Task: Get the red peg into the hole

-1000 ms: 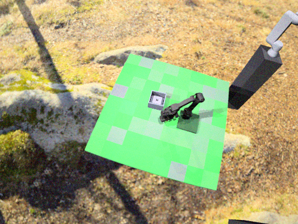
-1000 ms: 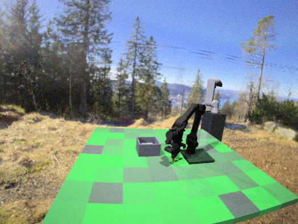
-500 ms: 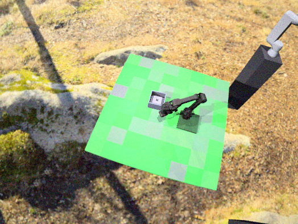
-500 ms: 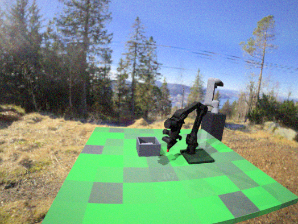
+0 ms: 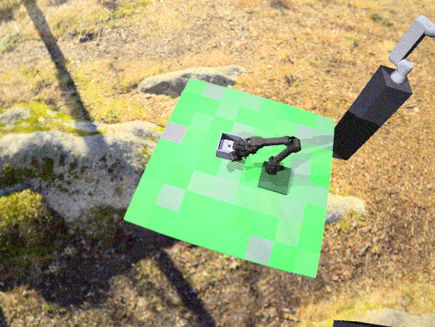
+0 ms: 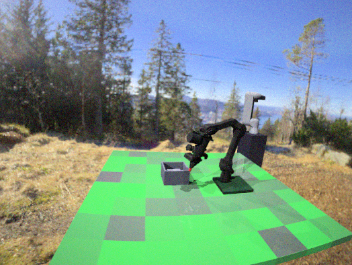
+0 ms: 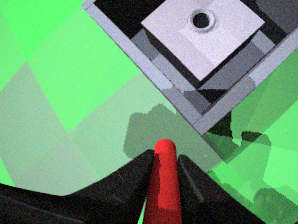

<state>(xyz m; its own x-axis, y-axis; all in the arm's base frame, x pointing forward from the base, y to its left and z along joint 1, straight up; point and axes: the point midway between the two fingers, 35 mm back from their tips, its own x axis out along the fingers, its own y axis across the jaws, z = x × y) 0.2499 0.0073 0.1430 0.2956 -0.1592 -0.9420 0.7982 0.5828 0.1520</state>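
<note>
The grey box lies 110 mm to the right of my gripper tip, 100 mm below it and 70 mm ahead of it. From my gripper tip the other things lie so: red peg: 20 mm above, 10 mm to the left, 10 mm behind.
</note>
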